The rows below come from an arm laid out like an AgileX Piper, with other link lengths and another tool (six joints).
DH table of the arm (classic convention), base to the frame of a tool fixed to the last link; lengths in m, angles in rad. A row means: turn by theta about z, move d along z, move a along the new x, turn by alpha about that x. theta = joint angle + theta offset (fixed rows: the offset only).
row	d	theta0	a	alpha
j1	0.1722	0	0	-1.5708
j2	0	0.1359	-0.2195	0
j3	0	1.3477	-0.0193	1.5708
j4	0.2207	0	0	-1.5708
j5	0	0	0	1.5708
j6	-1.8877	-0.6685	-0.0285	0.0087
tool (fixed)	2.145	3.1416	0	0
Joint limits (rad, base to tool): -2.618..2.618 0..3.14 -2.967..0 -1.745..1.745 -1.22..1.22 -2.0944..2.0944
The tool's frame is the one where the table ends.
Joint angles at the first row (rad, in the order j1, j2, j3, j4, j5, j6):
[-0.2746 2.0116 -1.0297 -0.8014 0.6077 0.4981]
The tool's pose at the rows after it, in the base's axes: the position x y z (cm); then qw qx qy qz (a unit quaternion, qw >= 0):
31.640, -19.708, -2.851, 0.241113, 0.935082, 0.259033, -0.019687
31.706, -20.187, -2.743, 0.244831, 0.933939, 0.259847, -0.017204
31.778, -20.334, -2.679, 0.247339, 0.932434, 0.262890, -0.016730
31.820, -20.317, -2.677, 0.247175, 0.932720, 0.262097, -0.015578
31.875, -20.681, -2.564, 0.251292, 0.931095, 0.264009, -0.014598
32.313, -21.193, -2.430, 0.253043, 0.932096, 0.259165, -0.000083
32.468, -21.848, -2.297, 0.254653, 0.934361, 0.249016, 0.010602
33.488, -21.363, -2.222, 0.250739, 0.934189, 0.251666, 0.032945
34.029, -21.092, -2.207, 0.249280, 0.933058, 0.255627, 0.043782
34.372, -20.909, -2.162, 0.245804, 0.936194, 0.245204, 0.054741
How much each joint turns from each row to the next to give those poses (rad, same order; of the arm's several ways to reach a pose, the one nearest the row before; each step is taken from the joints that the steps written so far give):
[-0.0216 0.0000 0.0000 -0.0109 -0.0069 0.0000]
[-0.0138 0.0000 0.0000 -0.0166 -0.0108 0.0007]
[-0.0028 0.0001 0.0000 -0.0104 -0.0032 0.0000]
[0.0000 -0.0001 0.0000 0.0003 -0.0019 0.0020]
[-0.0084 0.0000 0.0000 -0.0173 -0.0060 0.0032]
[-0.0234 0.0001 0.0000 -0.0151 -0.0363 0.0090]
[-0.0248 -0.0001 0.0000 -0.0127 -0.0271 0.0146]
[-0.0016 0.0001 0.0000 0.0052 -0.0459 0.0000]
[0.0000 0.0017 0.0000 -0.0022 -0.0244 0.0000]
[0.0000 0.0000 0.0000 0.0088 -0.0166 0.0187]

